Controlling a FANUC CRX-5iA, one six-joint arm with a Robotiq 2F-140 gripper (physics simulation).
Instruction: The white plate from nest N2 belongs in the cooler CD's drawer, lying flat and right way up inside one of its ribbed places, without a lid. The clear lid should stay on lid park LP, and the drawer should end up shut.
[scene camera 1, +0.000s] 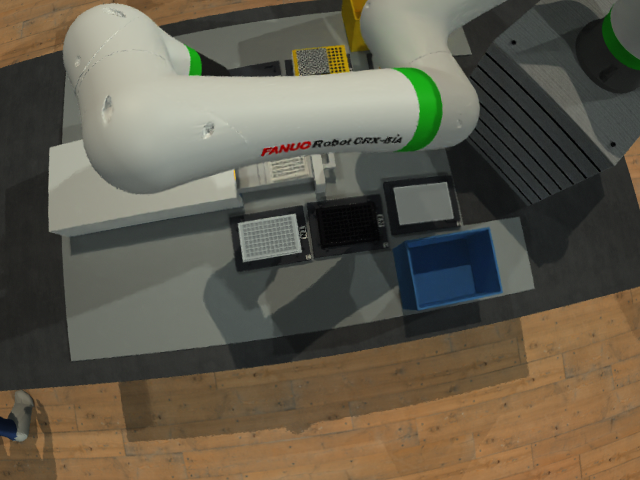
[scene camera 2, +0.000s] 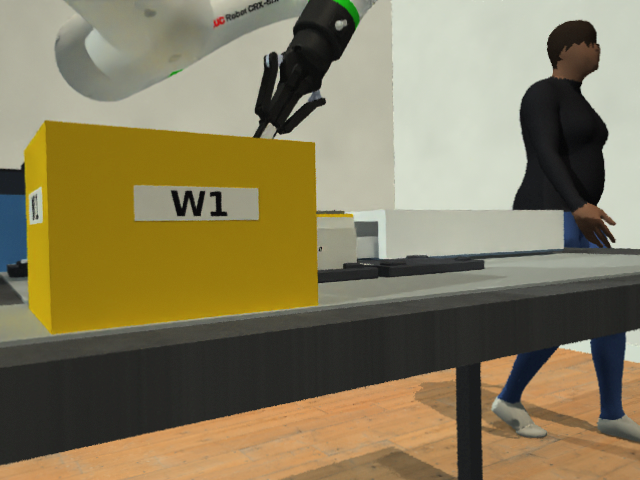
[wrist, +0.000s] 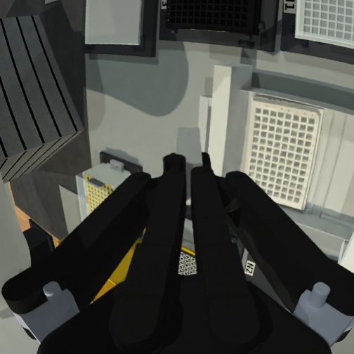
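Pixels of known places: arm's base, origin of its link: (scene camera 1: 610, 57).
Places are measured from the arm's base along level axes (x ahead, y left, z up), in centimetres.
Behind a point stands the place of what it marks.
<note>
The white plate (scene camera 1: 289, 167) {x 61.5, y 6.3, z -28.2 cm} (wrist: 284, 150) lies flat, wells up, in the place nearest the front of the cooler's open drawer; no lid shows on it. The drawer front (scene camera 1: 320, 178) {x 55.3, y 11.1, z -23.9 cm} (wrist: 227, 120) stands out from the white cooler CD (scene camera 1: 155, 206) {x 90.1, y 12.9, z -22.7 cm} (scene camera 2: 470, 232) {x 91.5, y -6.3, z -26.4 cm}. My gripper (scene camera 2: 264, 133) (wrist: 188, 143) is shut with nothing between its fingers, high above the table; in the wrist view its tips appear beside the drawer front. The arm hides it in scene camera 1. Nest N2 (wrist: 270, 282) is mostly hidden behind the fingers. I cannot tell which thing is lid park LP's lid.
A white plate (scene camera 1: 269, 237) {x 67.4, y 21.3, z -28.4 cm}, a black plate (scene camera 1: 347, 224) {x 50.6, y 20.5, z -28.5 cm} and a flat grey piece (scene camera 1: 423, 204) {x 33.1, y 17.9, z -29.0 cm} sit in dark nests. A blue bin (scene camera 1: 448, 271) {x 29.3, y 33.2, z -30.6 cm} and yellow bin W1 (scene camera 2: 180, 263) {x 33.2, y -38.2, z -27.4 cm} stand on the table. A clear-covered yellow grid (wrist: 97, 192) stands left of the fingers. A person (scene camera 2: 563, 134) stands beyond the table.
</note>
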